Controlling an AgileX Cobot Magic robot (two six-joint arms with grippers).
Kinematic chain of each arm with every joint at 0, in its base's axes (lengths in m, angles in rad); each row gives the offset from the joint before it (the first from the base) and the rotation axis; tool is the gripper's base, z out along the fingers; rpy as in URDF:
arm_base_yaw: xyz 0 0 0.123 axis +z
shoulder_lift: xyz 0 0 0 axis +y
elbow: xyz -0.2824 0 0.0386 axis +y
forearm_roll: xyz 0.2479 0 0.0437 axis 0.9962 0 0.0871
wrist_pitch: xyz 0 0 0 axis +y
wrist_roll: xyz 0.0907 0 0.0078 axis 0.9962 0 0.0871
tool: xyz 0 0 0 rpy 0 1.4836 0
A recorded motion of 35 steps. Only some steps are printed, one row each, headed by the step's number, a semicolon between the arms.
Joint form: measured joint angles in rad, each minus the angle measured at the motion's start. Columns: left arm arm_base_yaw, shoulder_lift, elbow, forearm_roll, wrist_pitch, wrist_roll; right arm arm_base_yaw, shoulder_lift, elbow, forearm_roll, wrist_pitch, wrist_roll.
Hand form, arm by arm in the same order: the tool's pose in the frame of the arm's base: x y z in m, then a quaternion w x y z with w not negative. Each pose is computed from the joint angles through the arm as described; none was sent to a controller.
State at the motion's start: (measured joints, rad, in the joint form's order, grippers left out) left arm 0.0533 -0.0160 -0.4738 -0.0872 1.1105 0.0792; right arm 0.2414 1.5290 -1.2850 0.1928 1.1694 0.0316
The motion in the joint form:
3: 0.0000 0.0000 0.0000 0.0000 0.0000 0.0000; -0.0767 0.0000 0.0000 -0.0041 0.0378 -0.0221
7: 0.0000 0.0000 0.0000 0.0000 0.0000 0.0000; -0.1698 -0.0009 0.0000 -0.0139 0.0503 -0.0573
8: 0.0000 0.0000 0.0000 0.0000 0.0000 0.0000; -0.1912 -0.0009 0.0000 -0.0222 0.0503 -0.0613
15: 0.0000 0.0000 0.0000 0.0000 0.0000 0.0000; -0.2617 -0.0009 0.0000 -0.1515 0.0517 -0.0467
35: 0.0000 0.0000 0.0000 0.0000 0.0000 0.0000; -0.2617 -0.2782 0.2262 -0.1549 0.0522 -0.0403
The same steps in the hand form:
3: -0.0062 -0.0075 0.2661 0.49703 0.01378 0.86756 -0.01063; 0.2900 0.0644 0.3017 0.09444 -0.05260 0.98913 0.09963
7: -0.0062 -0.0075 0.2661 0.49703 0.01378 0.86756 -0.01063; 0.2935 0.0363 0.3016 0.09504 -0.02583 0.99118 0.08868
8: -0.0062 -0.0075 0.2661 0.49703 0.01378 0.86756 -0.01063; 0.2943 0.0293 0.3014 0.09624 -0.01826 0.99168 0.08346
15: -0.0062 -0.0075 0.2661 0.49703 0.01378 0.86756 -0.01063; 0.2951 -0.0025 0.3002 0.09706 0.00775 0.99508 0.01828
35: -0.0062 -0.0075 0.2661 0.49703 0.01378 0.86756 -0.01063; 0.2214 -0.0013 0.3105 0.12213 0.01002 0.99232 0.01669

